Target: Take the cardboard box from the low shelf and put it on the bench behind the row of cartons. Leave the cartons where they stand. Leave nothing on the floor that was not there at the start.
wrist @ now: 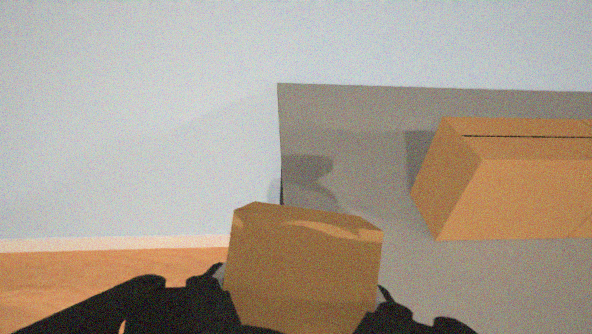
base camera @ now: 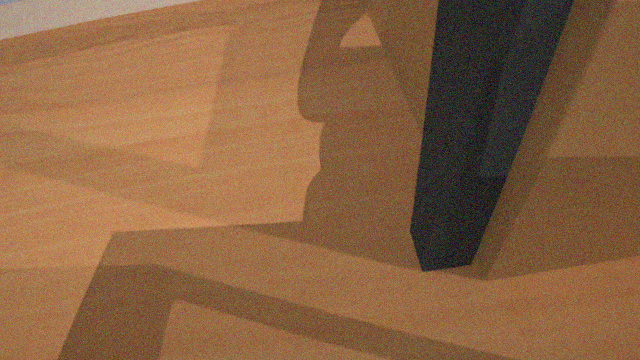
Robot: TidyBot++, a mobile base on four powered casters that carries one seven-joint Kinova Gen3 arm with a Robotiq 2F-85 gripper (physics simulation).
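Frame: origin at the arm's base, x left, y down, z back, level; millimetres.
Where they show: gripper, fingertip midpoint: (wrist: 297, 282).
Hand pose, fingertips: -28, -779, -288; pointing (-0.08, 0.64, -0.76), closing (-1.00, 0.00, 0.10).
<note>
After its pixels a point has its place, as x, y, z.
The cardboard box (wrist: 305, 260) {-28, -825, -272} is between the fingers of my gripper (wrist: 297, 282) {-28, -779, -288}, which is shut on it, low in the wrist view. The grey bench top (wrist: 475, 285) {-319, -518, -446} lies beyond and to the right of the box; the box hides part of its left edge. The row of cartons (wrist: 530, 195) {-396, -629, -536} stands on the bench at the right of the wrist view, apart from the held box and set in from the left edge. A strip of bench shows behind the cartons. The held box's underside is hidden, and the low shelf cannot be made out.
A pale blue wall (wrist: 125, 115) {566, -371, -1123} rises behind the bench, with a white skirting strip (wrist: 100, 242) {875, 335, -1081} above the wooden floor (wrist: 90, 265) {896, 396, -992} (base camera: 125, 200) {300, 396, -400} at the left. A dark bench leg (base camera: 470, 125) {-83, 208, -276} stands close at the right of the base view. Shadows cross the floor.
</note>
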